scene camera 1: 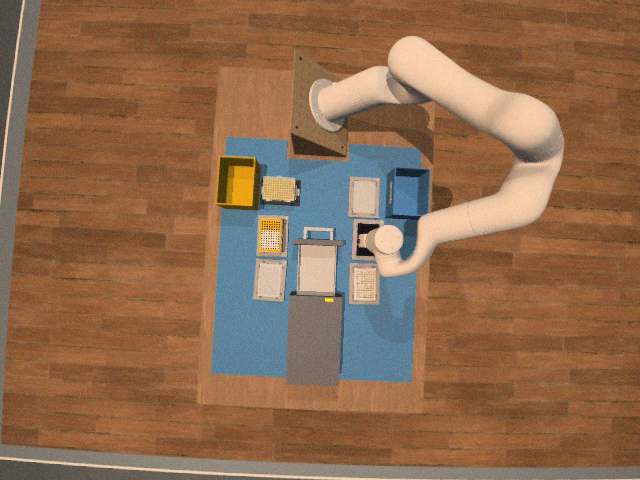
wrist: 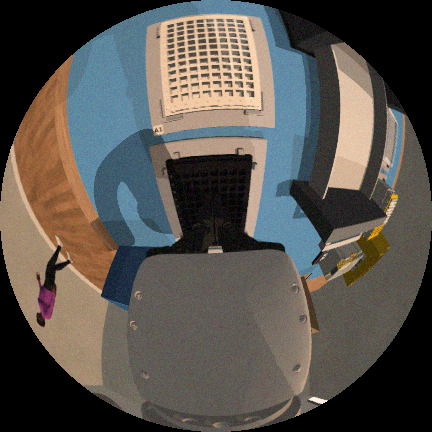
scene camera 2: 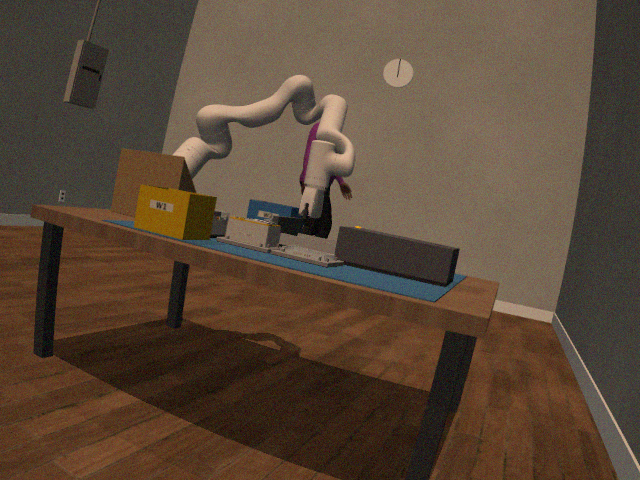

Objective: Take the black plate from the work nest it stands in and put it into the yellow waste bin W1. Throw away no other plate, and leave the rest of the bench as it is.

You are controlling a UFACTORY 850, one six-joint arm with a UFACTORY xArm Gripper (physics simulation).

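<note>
The black plate (scene camera 1: 366, 227) (scene camera 2: 291, 225) (wrist: 187, 185) lies flat in a pale grey nest (scene camera 1: 355, 242) (wrist: 257, 160), the middle of the three on the blue-bin side. My gripper (wrist: 212, 205) is shut, its dark fingers together with nothing between them. In the wrist view it is over the plate's near part and hides some of it; the height gap is hard to judge. In the overhead view the wrist covers the fingers. The yellow waste bin W1 (scene camera 1: 256, 188) (scene camera 2: 170, 219) (wrist: 372, 257) stands across the bench, far from the gripper.
A pale plate (scene camera 1: 366, 283) (wrist: 212, 65) sits in nest A1 beside the black plate's nest. The blue bin (scene camera 1: 410, 193) (scene camera 2: 271, 207) (wrist: 122, 275) stands close to the arm. A grey device (scene camera 1: 314, 341) (scene camera 2: 395, 254) with an extended tray (scene camera 1: 316, 268) (wrist: 352, 117) lies between the nest rows.
</note>
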